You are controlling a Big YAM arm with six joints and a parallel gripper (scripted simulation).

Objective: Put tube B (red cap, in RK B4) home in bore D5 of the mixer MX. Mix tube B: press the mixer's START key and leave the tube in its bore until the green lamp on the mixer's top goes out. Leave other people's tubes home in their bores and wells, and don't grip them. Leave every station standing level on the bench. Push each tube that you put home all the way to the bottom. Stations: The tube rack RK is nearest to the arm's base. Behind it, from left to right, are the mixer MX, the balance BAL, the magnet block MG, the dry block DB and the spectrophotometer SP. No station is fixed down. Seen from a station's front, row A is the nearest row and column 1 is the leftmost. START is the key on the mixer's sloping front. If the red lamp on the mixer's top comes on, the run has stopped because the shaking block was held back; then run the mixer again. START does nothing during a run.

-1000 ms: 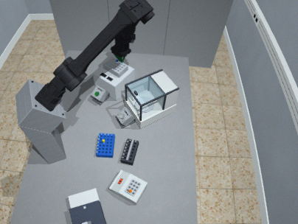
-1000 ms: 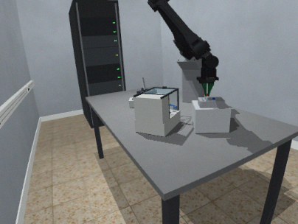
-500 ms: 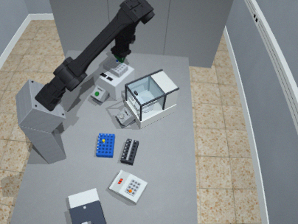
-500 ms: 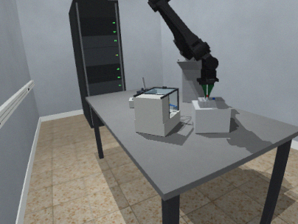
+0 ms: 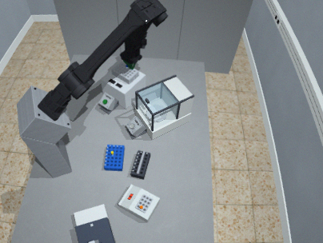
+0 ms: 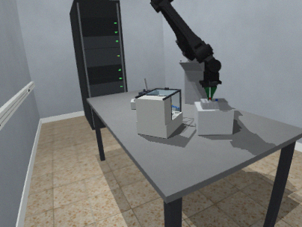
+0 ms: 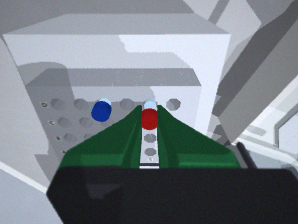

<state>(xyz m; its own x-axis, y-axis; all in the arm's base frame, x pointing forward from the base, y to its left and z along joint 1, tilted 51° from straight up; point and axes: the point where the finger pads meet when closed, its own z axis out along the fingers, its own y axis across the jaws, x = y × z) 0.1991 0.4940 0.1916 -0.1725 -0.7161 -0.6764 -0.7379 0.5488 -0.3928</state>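
Now: hand 3 cm past the blue-capped tube, 1 cm to the right of it and 3 cm above it. Also, from my hand: green start key: 7 cm behind, 19 cm to the right, 12 cm below; grey bore block: 3 cm behind, 2 cm to the right, 3 cm below; yellow-capped tube: 11 cm ahead, 44 cm to the right, 16 cm below.
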